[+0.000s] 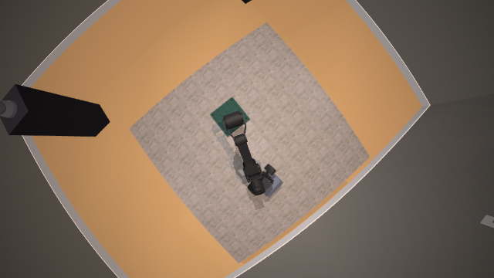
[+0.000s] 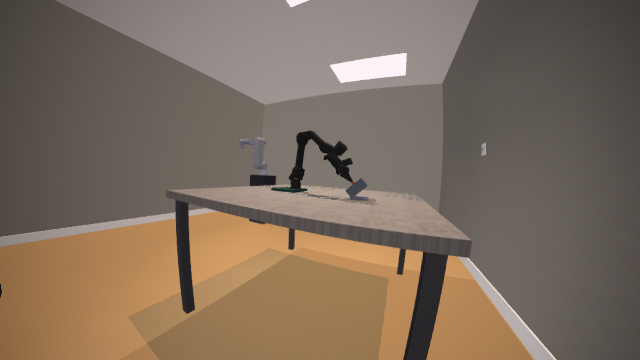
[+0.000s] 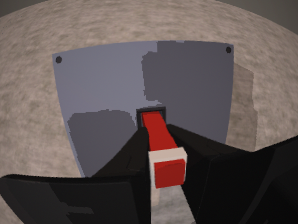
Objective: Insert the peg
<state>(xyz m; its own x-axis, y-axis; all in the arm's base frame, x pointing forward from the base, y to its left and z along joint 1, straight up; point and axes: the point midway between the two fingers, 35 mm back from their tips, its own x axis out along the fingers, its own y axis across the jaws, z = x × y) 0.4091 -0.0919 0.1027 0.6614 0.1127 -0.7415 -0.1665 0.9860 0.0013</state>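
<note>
The red peg is 1 cm behind my gripper tip and 1 cm above it. Also, from my gripper tip: sloped panel (3 cm below, 3 cm ahead).
</note>
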